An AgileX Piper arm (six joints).
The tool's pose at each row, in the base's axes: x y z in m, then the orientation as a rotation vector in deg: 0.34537 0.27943 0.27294 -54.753 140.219 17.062; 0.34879 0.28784 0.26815 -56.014 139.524 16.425; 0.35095 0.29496 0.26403 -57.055 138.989 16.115; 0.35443 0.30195 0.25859 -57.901 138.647 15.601; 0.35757 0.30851 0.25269 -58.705 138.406 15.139; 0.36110 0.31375 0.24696 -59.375 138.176 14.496
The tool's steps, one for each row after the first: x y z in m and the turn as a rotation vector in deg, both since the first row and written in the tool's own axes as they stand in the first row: -0.00452 0.00370 0.00844 0.210 -0.051 -1.147; -0.00784 0.00733 0.01538 0.224 -0.089 -2.040; -0.01124 0.00994 0.02387 0.396 0.015 -2.783; -0.01395 0.01245 0.03248 0.523 0.186 -3.454; -0.01622 0.01374 0.04060 0.811 0.355 -4.073
